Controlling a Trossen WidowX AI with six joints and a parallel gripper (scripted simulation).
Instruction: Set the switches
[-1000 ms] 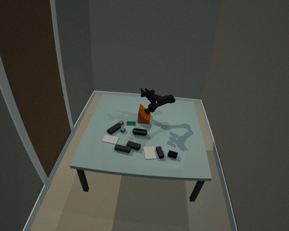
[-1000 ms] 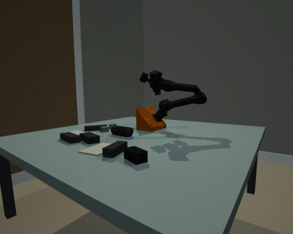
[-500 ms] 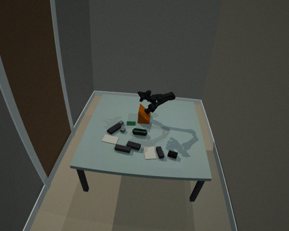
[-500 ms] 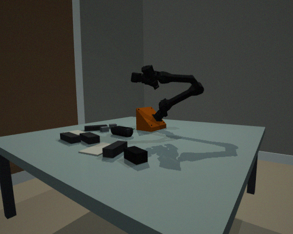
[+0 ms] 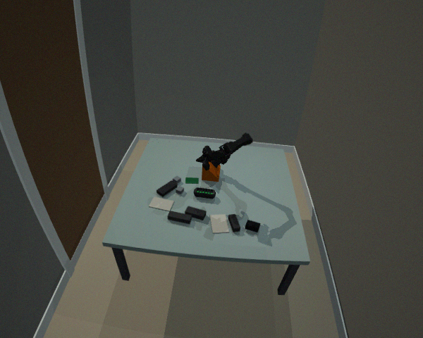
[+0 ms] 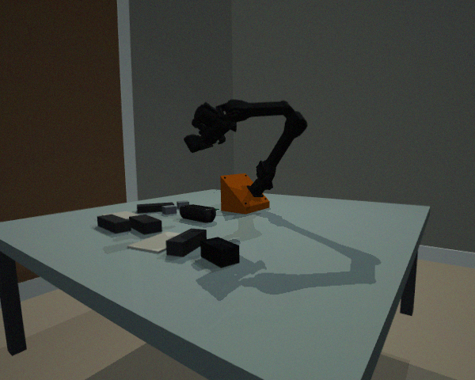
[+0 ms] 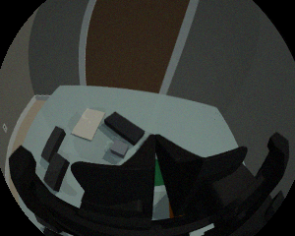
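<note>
My gripper tip is now 26 cm above the green card, 9 cm past it and 5 cm to the left of it. Also, from my gripper tip: long black block: 25 cm below, 20 cm to the right, 7 cm ahead.
</note>
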